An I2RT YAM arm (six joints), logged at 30 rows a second.
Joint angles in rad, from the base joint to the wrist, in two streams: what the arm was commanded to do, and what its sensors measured. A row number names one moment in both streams.
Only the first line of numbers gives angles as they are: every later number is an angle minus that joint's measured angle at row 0.
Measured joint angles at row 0: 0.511 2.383 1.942 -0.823 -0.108 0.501
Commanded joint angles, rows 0 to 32: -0.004 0.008 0.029 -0.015 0.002 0.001; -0.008 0.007 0.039 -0.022 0.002 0.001; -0.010 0.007 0.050 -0.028 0.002 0.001; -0.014 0.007 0.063 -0.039 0.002 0.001; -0.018 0.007 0.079 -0.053 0.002 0.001; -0.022 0.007 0.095 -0.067 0.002 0.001; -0.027 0.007 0.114 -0.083 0.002 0.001; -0.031 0.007 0.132 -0.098 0.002 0.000; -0.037 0.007 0.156 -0.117 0.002 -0.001; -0.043 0.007 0.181 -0.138 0.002 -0.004; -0.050 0.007 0.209 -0.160 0.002 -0.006; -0.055 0.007 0.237 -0.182 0.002 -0.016; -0.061 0.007 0.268 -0.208 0.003 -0.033; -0.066 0.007 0.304 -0.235 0.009 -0.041; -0.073 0.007 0.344 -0.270 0.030 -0.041; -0.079 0.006 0.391 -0.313 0.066 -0.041; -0.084 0.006 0.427 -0.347 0.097 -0.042; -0.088 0.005 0.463 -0.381 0.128 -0.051; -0.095 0.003 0.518 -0.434 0.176 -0.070; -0.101 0.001 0.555 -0.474 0.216 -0.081; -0.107 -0.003 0.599 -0.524 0.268 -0.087; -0.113 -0.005 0.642 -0.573 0.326 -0.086; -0.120 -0.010 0.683 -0.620 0.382 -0.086; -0.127 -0.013 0.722 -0.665 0.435 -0.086; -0.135 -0.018 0.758 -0.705 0.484 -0.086; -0.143 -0.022 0.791 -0.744 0.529 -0.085; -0.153 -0.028 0.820 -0.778 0.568 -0.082; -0.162 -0.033 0.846 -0.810 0.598 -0.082; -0.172 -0.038 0.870 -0.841 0.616 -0.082; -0.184 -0.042 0.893 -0.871 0.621 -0.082; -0.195 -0.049 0.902 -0.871 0.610 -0.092; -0.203 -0.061 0.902 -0.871 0.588 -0.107; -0.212 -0.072 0.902 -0.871 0.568 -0.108
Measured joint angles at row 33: -0.189 -0.005 0.860 -0.872 0.527 -0.088
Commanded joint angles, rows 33 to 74: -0.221 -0.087 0.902 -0.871 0.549 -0.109; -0.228 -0.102 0.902 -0.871 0.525 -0.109; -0.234 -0.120 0.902 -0.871 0.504 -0.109; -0.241 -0.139 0.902 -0.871 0.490 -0.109; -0.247 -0.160 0.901 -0.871 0.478 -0.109; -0.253 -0.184 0.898 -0.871 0.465 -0.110; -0.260 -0.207 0.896 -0.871 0.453 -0.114; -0.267 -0.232 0.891 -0.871 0.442 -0.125; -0.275 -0.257 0.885 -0.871 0.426 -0.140; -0.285 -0.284 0.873 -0.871 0.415 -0.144; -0.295 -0.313 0.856 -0.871 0.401 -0.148; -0.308 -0.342 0.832 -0.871 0.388 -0.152; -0.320 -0.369 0.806 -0.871 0.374 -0.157; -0.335 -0.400 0.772 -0.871 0.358 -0.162; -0.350 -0.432 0.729 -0.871 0.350 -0.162; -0.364 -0.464 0.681 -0.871 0.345 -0.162; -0.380 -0.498 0.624 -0.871 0.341 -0.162; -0.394 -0.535 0.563 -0.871 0.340 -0.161; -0.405 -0.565 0.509 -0.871 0.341 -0.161; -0.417 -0.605 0.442 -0.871 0.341 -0.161; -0.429 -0.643 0.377 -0.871 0.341 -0.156; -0.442 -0.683 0.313 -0.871 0.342 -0.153; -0.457 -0.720 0.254 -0.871 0.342 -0.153; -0.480 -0.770 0.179 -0.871 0.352 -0.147; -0.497 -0.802 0.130 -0.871 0.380 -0.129; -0.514 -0.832 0.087 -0.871 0.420 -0.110; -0.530 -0.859 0.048 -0.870 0.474 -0.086; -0.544 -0.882 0.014 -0.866 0.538 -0.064; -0.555 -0.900 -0.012 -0.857 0.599 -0.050; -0.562 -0.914 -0.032 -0.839 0.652 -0.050; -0.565 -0.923 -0.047 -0.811 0.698 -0.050; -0.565 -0.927 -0.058 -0.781 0.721 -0.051; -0.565 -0.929 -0.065 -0.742 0.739 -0.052; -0.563 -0.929 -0.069 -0.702 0.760 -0.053; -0.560 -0.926 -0.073 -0.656 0.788 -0.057; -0.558 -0.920 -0.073 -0.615 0.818 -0.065; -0.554 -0.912 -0.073 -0.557 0.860 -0.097; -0.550 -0.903 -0.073 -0.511 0.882 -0.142; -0.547 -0.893 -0.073 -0.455 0.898 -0.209; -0.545 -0.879 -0.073 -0.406 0.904 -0.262; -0.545 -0.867 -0.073 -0.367 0.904 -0.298; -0.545 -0.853 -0.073 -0.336 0.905 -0.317
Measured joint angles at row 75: -0.554 -0.890 -0.069 -0.394 0.818 -0.183
